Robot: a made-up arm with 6 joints.
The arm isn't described. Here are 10 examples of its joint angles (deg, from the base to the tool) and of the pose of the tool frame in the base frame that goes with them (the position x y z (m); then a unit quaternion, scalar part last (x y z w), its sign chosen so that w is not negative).
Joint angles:
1: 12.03 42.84 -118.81 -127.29 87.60 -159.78
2: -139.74 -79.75 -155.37 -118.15 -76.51 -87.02
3: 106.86 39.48 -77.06 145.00 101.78 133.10
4: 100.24 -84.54 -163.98 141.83 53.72 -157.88
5: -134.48 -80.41 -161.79 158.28 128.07 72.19
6: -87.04 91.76 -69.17 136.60 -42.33 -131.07
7: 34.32 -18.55 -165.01 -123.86 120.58 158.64
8: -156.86 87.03 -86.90 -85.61 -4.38 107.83
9: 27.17 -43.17 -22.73 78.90 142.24 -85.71
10: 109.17 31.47 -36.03 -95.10 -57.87 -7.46
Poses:
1: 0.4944 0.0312 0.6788 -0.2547 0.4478 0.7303 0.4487
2: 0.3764 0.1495 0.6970 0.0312 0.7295 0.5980 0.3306
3: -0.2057 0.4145 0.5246 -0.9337 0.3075 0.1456 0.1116
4: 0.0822 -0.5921 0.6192 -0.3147 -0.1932 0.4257 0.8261
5: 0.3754 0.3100 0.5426 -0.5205 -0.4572 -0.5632 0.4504
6: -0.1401 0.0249 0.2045 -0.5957 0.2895 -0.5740 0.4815
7: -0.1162 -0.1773 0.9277 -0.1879 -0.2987 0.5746 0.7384
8: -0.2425 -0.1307 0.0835 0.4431 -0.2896 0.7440 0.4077
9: -0.0140 0.1721 0.6264 0.7219 0.1106 0.0229 0.6827
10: -0.2595 0.2067 0.4107 0.8037 0.0753 0.4980 0.3169
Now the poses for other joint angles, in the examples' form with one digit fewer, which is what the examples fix.
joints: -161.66 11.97 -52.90 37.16 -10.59 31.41
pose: -0.425 0.022 0.489 0.397 -0.127 0.348 0.840
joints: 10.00 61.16 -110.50 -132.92 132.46 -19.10
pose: 0.469 0.036 0.576 -0.845 -0.270 0.448 0.113
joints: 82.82 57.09 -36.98 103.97 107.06 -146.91
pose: -0.111 0.209 0.275 0.573 0.091 -0.101 0.808
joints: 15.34 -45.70 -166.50 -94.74 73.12 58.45
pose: -0.397 -0.185 0.901 -0.034 0.356 0.714 0.602
